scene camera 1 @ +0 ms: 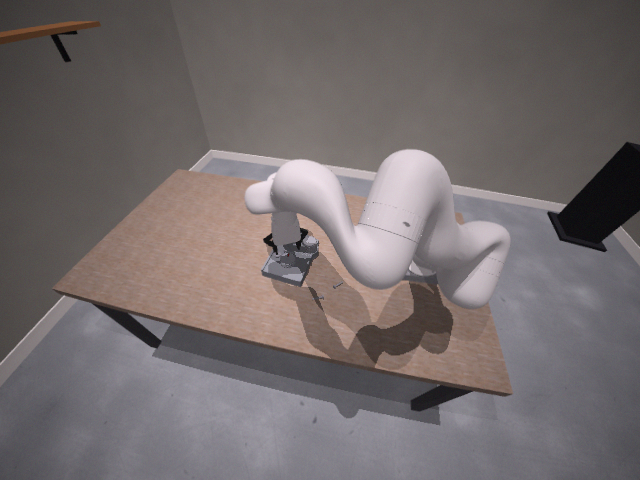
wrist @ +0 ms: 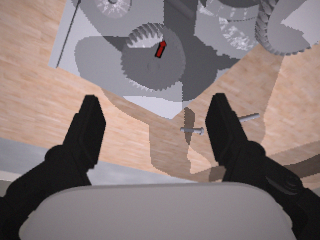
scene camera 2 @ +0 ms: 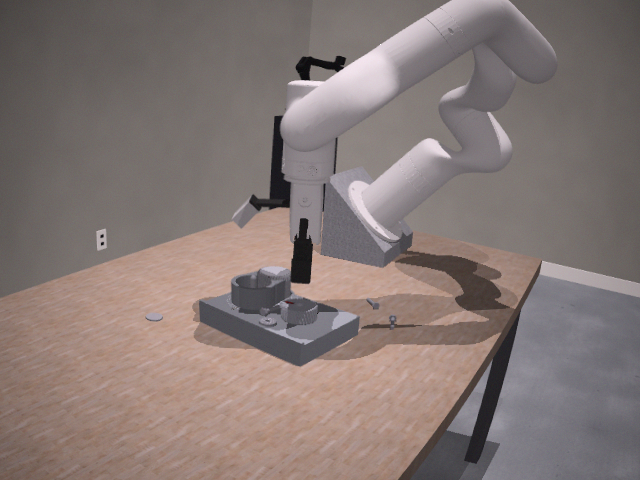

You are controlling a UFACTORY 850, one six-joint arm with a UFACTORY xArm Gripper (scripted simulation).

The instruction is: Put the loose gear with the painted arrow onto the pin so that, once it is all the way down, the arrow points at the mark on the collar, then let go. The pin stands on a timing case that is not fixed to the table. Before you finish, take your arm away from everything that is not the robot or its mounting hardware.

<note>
I see my gripper (scene camera 2: 301, 273), a grey toothed gear (scene camera 2: 298, 311) and a grey timing case (scene camera 2: 333, 327).
The grey toothed gear shows as well in the wrist view (wrist: 155, 59). The grey timing case also shows in scene camera 1 (scene camera 1: 272, 268) and in the wrist view (wrist: 89, 46). My gripper is seen too in scene camera 1 (scene camera 1: 287, 249) and in the wrist view (wrist: 155, 108).
</note>
